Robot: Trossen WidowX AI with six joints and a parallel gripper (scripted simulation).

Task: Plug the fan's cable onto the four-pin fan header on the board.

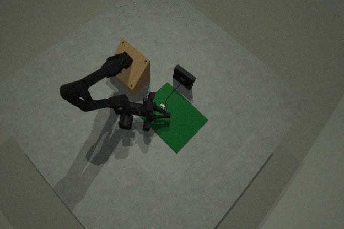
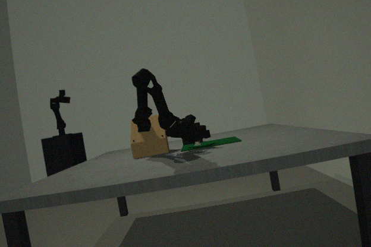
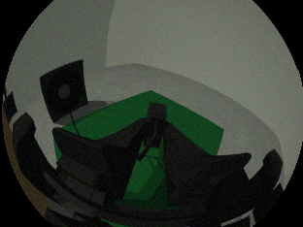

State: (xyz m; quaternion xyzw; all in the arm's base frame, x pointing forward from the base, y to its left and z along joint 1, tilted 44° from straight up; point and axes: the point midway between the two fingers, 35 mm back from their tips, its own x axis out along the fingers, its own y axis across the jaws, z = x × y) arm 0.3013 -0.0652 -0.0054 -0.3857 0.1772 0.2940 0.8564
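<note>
Now: the green board 8 cm below my gripper tip, 3 cm to the left of it and 1 cm ahead of it. From my gripper tip the other things lie so: dark plug: 1 cm below, 1 cm ahead; black fan: 20 cm to the left, 9 cm behind, 1 cm below.
</note>
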